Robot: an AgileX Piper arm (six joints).
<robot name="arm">
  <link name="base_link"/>
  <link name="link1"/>
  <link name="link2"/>
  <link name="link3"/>
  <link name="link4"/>
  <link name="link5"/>
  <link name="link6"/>
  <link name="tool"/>
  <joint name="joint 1" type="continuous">
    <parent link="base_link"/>
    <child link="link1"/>
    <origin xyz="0 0 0.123"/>
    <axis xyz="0 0 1"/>
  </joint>
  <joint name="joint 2" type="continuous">
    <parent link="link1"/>
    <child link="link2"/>
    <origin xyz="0 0 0"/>
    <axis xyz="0 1 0"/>
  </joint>
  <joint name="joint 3" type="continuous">
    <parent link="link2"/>
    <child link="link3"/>
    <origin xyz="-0.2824 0 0.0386"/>
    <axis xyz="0 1 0"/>
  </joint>
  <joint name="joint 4" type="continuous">
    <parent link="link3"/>
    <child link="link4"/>
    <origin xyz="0.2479 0 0.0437"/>
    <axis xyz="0.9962 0 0.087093"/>
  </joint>
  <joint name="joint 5" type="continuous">
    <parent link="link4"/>
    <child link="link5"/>
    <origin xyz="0 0 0"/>
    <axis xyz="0 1 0"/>
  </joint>
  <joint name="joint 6" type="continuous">
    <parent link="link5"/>
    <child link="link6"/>
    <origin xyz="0.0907 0 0.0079"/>
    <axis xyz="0.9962 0 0.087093"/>
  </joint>
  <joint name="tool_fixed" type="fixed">
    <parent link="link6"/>
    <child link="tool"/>
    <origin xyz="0 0 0" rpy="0 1.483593 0"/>
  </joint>
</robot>
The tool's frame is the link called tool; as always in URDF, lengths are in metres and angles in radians. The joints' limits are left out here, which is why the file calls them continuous.
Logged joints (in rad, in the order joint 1, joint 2, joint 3, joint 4, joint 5, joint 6), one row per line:
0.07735 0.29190 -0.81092 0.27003 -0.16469 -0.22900
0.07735 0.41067 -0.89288 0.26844 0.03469 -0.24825
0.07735 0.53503 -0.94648 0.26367 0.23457 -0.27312
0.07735 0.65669 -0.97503 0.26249 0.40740 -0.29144
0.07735 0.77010 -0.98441 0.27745 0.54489 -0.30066
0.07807 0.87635 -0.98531 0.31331 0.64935 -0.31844
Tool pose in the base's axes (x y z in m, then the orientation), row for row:
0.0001 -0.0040 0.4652 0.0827 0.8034 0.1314
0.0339 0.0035 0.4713 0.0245 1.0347 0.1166
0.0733 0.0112 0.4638 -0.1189 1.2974 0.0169
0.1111 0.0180 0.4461 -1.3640 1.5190 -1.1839
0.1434 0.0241 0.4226 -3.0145 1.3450 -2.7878
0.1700 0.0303 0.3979 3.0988 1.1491 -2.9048
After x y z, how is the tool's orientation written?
As angles about the fixed x, y, z axes (roll, pitch, yaw), in radians.
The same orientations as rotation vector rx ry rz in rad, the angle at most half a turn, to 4 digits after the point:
0.0253 0.8066 0.0910
-0.0381 1.0346 0.0933
-0.1127 1.2950 0.0916
-0.1800 1.5507 0.1022
-0.2263 1.7826 0.1391
-0.2634 1.9799 0.1952

